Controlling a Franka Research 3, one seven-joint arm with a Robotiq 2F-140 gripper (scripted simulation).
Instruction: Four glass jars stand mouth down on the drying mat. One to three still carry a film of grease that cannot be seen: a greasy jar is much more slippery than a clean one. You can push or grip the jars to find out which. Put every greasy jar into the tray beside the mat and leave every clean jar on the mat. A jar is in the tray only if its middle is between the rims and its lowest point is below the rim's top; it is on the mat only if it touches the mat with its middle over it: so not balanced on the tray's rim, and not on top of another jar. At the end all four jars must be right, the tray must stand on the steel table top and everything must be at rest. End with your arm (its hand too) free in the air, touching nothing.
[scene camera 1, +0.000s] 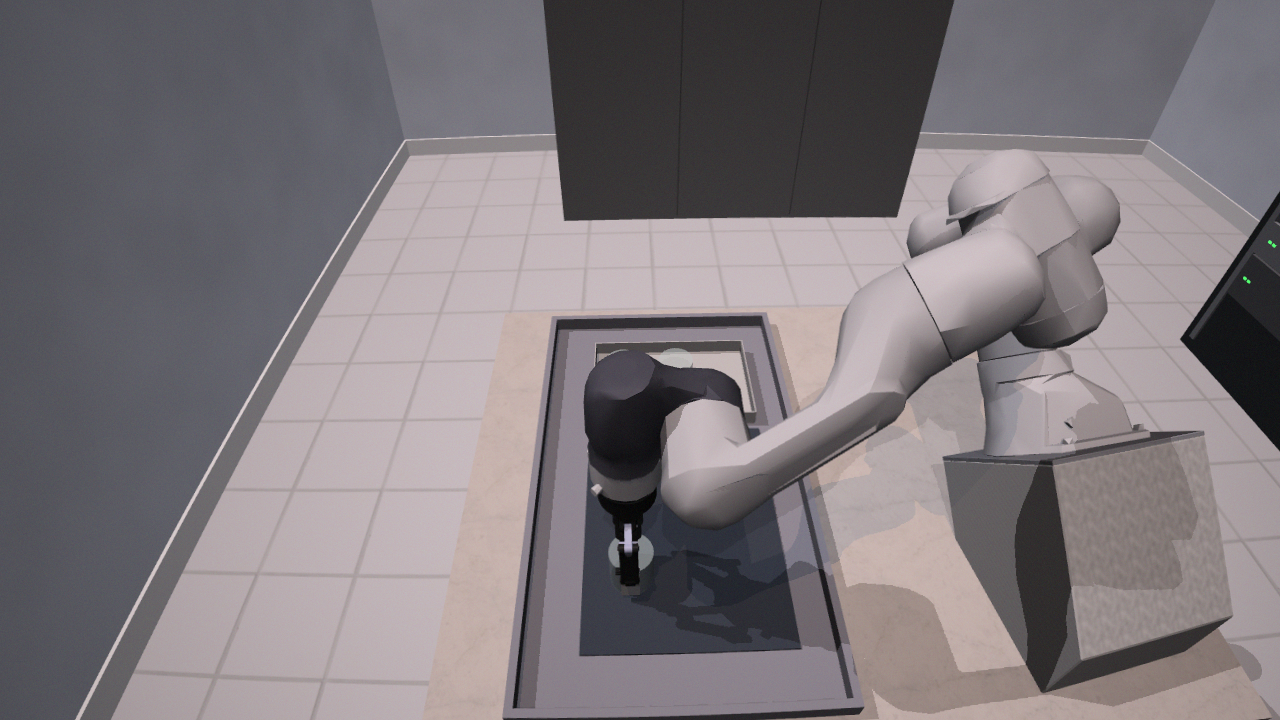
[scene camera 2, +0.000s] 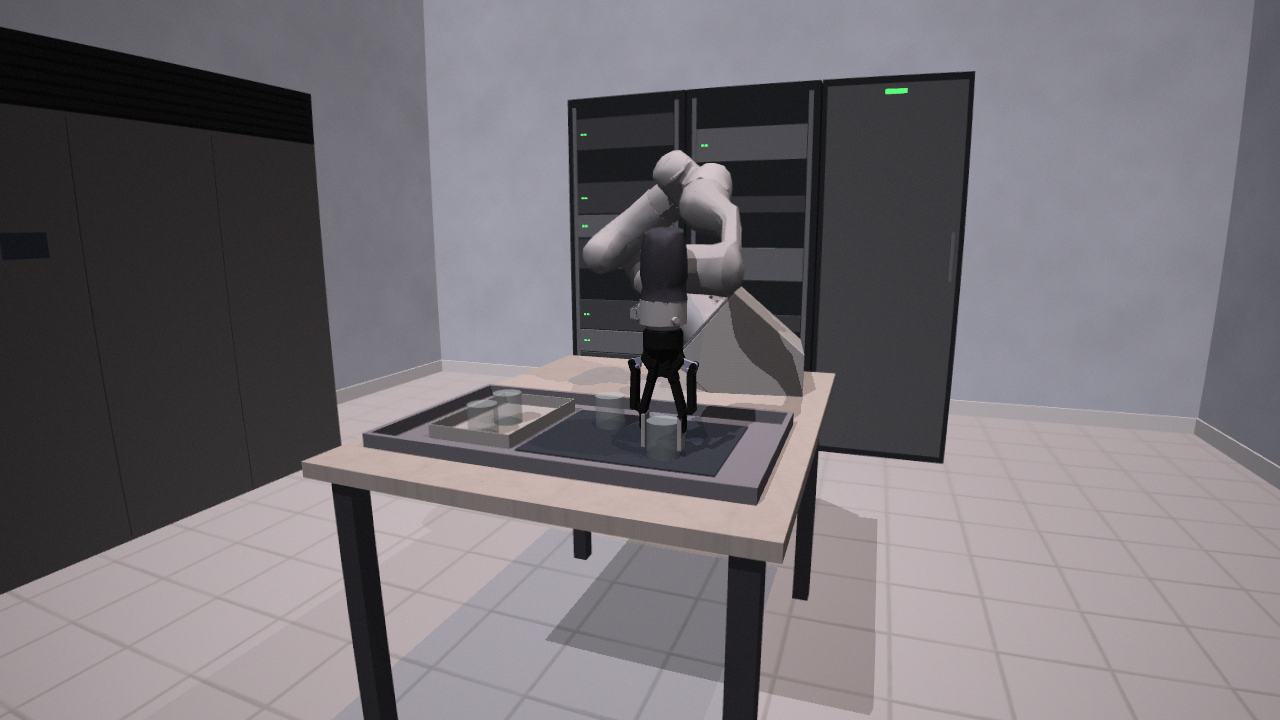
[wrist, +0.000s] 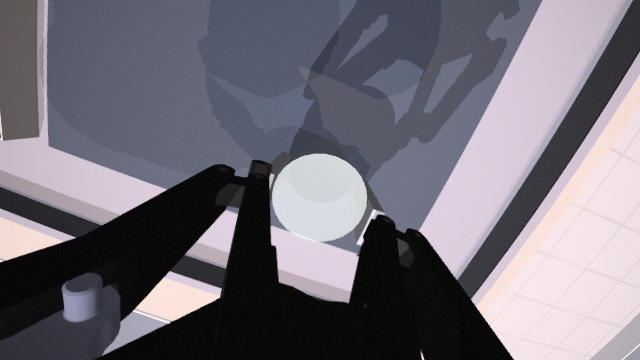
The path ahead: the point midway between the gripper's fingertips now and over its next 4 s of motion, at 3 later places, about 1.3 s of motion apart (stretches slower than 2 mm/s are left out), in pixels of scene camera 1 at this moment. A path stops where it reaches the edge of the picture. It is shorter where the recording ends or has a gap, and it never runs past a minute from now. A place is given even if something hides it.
My gripper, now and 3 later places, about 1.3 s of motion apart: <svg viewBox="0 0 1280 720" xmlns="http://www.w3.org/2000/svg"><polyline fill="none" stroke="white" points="630,570 627,542 647,491 675,434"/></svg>
